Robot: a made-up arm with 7 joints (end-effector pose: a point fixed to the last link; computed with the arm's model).
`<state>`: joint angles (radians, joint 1 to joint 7).
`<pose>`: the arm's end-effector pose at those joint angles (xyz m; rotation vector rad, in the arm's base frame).
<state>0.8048 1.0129 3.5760 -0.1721 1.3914 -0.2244 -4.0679</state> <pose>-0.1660 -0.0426 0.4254 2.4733 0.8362 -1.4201</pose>
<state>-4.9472 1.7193 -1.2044 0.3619 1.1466 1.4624 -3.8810</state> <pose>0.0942 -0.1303 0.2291 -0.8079 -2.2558 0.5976</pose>
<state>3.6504 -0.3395 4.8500 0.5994 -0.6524 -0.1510 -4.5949</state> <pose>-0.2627 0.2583 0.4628 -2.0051 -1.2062 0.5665</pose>
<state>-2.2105 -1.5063 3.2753 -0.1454 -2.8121 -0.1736 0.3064</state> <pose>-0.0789 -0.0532 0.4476 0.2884 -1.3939 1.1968</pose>
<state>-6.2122 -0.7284 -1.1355 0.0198 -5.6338 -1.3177 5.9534</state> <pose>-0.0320 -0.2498 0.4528 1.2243 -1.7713 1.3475</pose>
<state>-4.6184 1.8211 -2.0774 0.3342 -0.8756 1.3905 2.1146</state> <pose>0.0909 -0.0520 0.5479 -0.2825 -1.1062 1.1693</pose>
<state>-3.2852 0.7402 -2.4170 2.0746 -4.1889 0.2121 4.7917</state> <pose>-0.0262 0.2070 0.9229 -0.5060 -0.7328 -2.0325</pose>
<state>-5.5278 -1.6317 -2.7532 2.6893 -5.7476 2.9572 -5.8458</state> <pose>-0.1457 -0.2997 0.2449 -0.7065 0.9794 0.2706</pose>
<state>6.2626 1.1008 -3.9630 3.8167 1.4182 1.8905 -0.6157</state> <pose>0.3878 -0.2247 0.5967 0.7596 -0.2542 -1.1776</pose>
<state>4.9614 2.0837 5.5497 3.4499 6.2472 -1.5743 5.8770</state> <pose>0.1881 -0.2831 0.3354 0.5416 0.6226 1.6406</pose>
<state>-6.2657 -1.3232 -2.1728 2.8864 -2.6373 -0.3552 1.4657</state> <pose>-0.5229 -0.2165 0.4549 0.6277 -1.3953 0.2515</pose>
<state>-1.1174 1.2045 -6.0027 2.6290 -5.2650 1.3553 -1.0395</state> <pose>0.3934 -0.4591 0.3952 -2.1502 0.2099 -1.3847</pose>
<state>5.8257 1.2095 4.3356 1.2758 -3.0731 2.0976 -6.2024</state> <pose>0.1302 -0.4255 0.6466 -1.1610 0.9475 -1.8445</pose>
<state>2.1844 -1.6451 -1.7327 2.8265 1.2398 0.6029 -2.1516</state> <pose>0.4606 -0.4490 0.3045 -1.5136 0.6838 -2.5466</pose>
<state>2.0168 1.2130 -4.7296 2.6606 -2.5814 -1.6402 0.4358</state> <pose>-0.2561 0.1808 0.5522 1.2031 -0.3157 -0.3012</pose>
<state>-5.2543 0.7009 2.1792 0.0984 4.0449 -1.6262 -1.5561</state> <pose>0.0275 -0.0129 0.5420 0.9964 0.9663 0.0478</pose>
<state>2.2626 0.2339 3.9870 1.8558 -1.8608 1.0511 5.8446</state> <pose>0.3304 0.0060 0.8585 0.9124 0.2978 0.1278</pose>
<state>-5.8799 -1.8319 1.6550 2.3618 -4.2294 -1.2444 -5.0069</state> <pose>-0.4157 0.0379 0.4133 -0.6811 -0.1119 0.8545</pose>
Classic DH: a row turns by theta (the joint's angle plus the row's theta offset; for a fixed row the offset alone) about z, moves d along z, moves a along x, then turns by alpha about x. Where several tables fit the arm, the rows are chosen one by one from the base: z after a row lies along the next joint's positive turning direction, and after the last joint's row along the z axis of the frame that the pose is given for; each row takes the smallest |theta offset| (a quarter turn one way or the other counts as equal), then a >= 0, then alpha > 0; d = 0 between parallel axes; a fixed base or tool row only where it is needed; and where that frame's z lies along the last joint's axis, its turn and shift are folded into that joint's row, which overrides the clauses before.
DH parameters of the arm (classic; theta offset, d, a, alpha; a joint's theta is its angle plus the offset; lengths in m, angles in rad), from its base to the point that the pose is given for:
joint 1: 0 0.381 0 -1.5708
joint 2: 0 0 0 1.5708
joint 3: 0 0.242 0.05 1.5708
joint 4: 0 0 0.051 1.5708
joint 5: 0 0.227 0 1.5708
joint 6: 0 0 0.105 -1.5708
joint 7: 0 0.134 0 0

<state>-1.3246 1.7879 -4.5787 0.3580 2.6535 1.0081 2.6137</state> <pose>0.2496 0.1342 0.4619 -1.0714 0.3222 -1.6089</pose>
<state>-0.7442 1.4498 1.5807 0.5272 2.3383 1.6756 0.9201</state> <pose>0.2523 0.2289 0.4927 0.8493 0.4275 2.5688</pose>
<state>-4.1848 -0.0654 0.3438 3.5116 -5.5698 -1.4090 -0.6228</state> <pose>0.1919 -0.0429 0.6908 -0.2935 1.7032 -0.2275</pose>
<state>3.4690 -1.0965 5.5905 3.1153 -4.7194 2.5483 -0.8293</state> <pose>0.3448 -0.0113 0.6671 1.5479 -0.6469 -0.5909</pose>
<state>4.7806 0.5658 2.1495 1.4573 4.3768 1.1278 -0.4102</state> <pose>0.4027 0.0306 0.7083 1.3384 0.9763 0.7038</pose>
